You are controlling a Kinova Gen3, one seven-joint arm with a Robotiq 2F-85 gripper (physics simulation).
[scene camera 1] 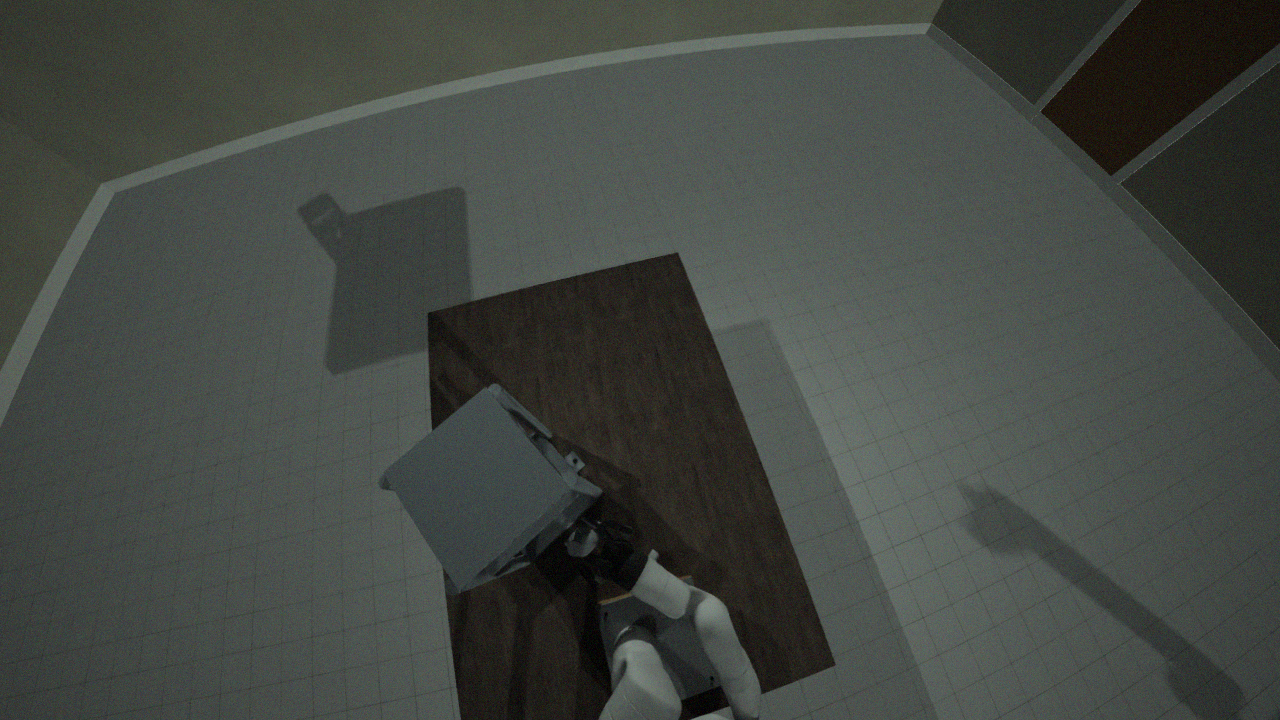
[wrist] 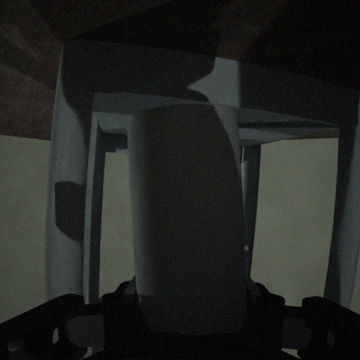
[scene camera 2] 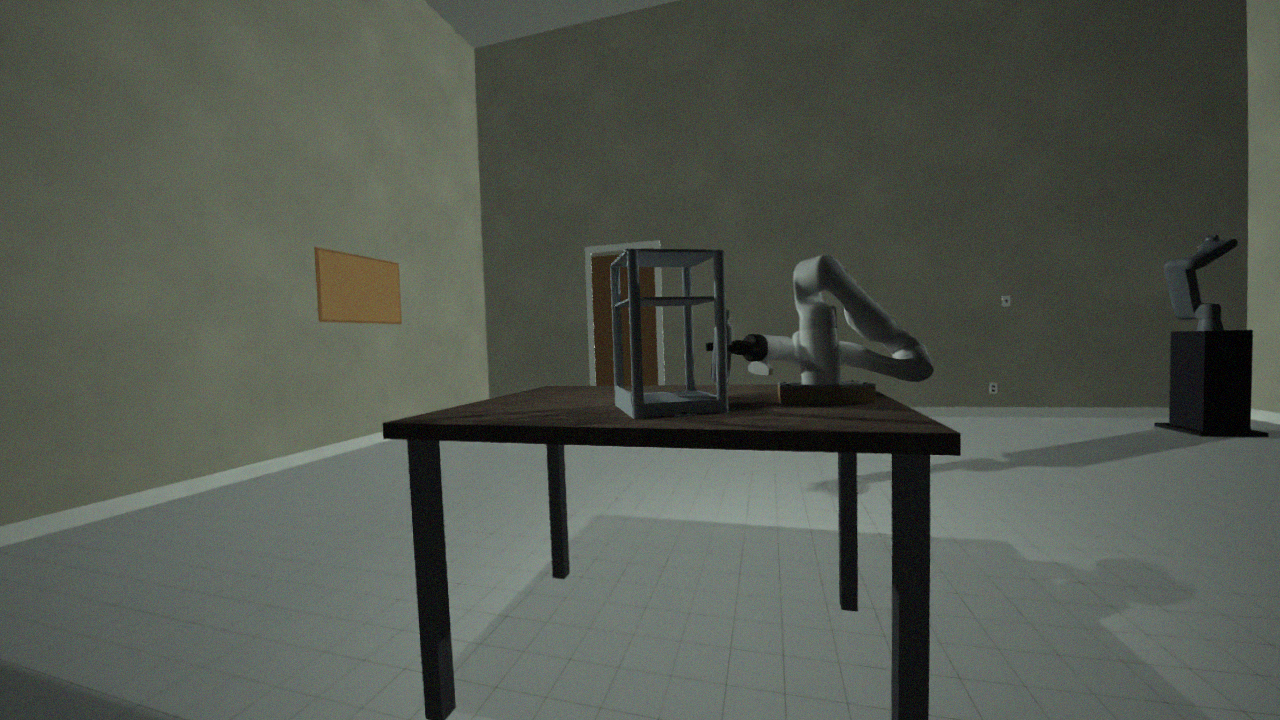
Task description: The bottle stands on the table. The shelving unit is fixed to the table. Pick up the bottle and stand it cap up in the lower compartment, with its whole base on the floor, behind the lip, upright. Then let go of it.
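The grey bottle is upright, held off the table. My gripper is shut on its body. The wrist view is upside down, so the bottle's base is at the top of its shape there. The grey shelving unit stands right beside the bottle. In the wrist view the base overlaps the lower compartment's opening, just above the line of the front lip. Whether the base is past the lip cannot be told.
The unit's front posts stand on either side of the bottle in the wrist view, the left post closer to it. The unit's middle shelf lies above the lower compartment. The arm's base plate is on the table behind the gripper.
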